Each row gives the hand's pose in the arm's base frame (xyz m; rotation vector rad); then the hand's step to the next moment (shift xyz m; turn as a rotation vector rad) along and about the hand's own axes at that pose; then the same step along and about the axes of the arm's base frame.
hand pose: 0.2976 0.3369 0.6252 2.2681 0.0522 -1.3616
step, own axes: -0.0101 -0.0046 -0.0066 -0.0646 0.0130 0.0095
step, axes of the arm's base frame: -0.0009 0.0090 0.0092 -0.0366 -0.0017 0.0556
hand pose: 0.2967 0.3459 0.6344 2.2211 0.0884 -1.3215
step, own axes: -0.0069 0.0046 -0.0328 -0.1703 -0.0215 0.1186
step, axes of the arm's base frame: 0.0240 0.0135 0.0197 -0.1888 -0.0027 0.0888
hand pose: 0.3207 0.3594 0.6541 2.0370 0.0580 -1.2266
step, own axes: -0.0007 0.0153 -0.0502 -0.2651 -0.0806 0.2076
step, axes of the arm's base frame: 0.0430 0.0200 0.0225 -0.3295 0.0157 0.1053
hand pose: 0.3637 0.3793 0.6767 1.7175 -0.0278 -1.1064
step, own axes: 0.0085 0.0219 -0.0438 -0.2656 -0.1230 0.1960
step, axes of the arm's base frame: 0.0446 0.0181 0.0123 -0.3417 0.0438 0.0737
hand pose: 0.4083 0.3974 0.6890 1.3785 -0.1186 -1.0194
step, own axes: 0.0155 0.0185 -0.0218 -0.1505 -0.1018 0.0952
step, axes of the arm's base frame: 0.0322 0.0036 0.0026 -0.2007 0.0412 0.0107
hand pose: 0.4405 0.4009 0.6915 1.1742 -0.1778 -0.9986
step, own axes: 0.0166 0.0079 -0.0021 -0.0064 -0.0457 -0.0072
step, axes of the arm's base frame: 0.0153 -0.0104 -0.0004 -0.0250 0.0081 -0.0386
